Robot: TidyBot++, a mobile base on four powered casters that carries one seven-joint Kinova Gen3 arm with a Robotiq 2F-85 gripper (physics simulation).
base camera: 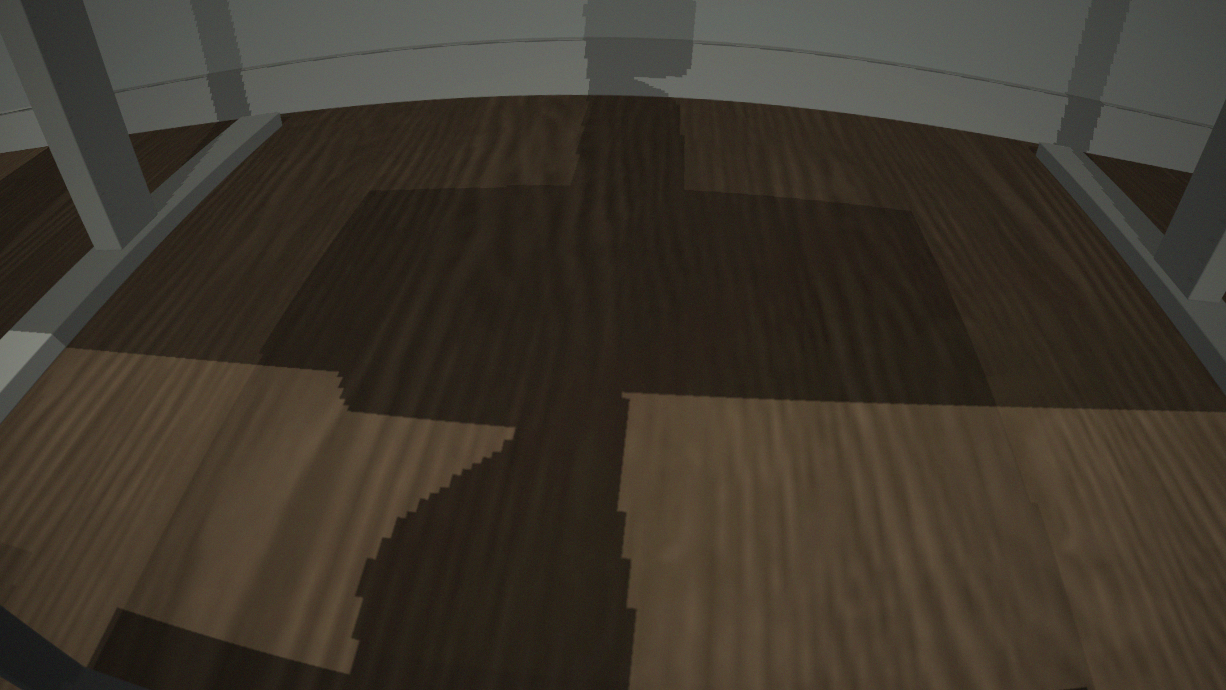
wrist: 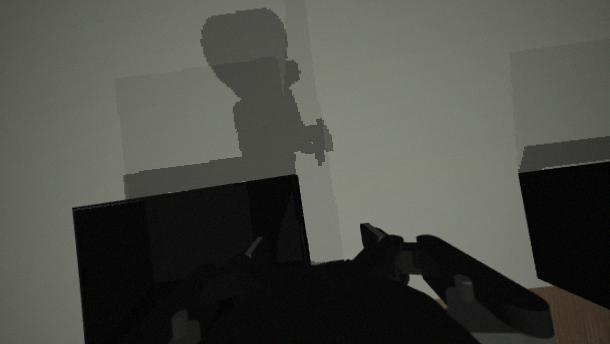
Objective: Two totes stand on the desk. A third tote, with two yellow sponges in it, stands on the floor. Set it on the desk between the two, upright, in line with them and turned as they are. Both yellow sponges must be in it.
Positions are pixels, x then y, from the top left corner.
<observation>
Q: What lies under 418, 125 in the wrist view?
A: A desk.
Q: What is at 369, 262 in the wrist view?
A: My gripper.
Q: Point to a black tote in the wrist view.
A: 559, 203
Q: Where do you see a black tote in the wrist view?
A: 130, 256
</observation>
